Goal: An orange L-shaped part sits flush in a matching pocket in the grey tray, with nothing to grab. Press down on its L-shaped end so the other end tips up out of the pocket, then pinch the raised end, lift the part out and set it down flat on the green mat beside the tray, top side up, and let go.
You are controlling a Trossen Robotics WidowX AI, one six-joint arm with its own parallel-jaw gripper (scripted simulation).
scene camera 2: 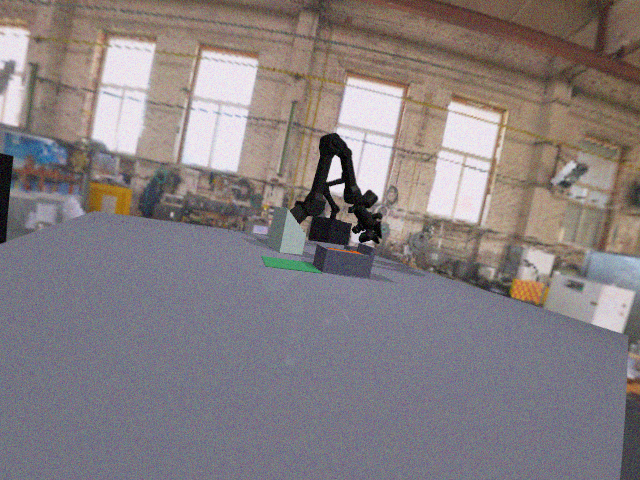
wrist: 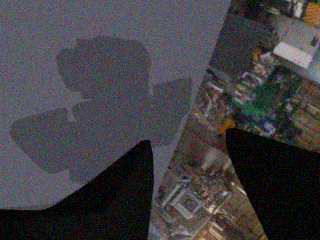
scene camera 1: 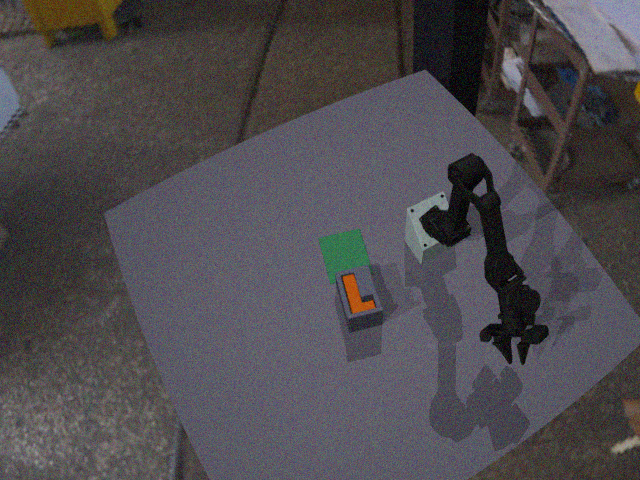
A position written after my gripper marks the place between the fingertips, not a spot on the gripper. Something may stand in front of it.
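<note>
There's a green mat (scene camera 1: 346, 250) to be seen here, and so is my gripper (scene camera 1: 516, 364). You'd also find my gripper in the wrist view (wrist: 188, 143).
</note>
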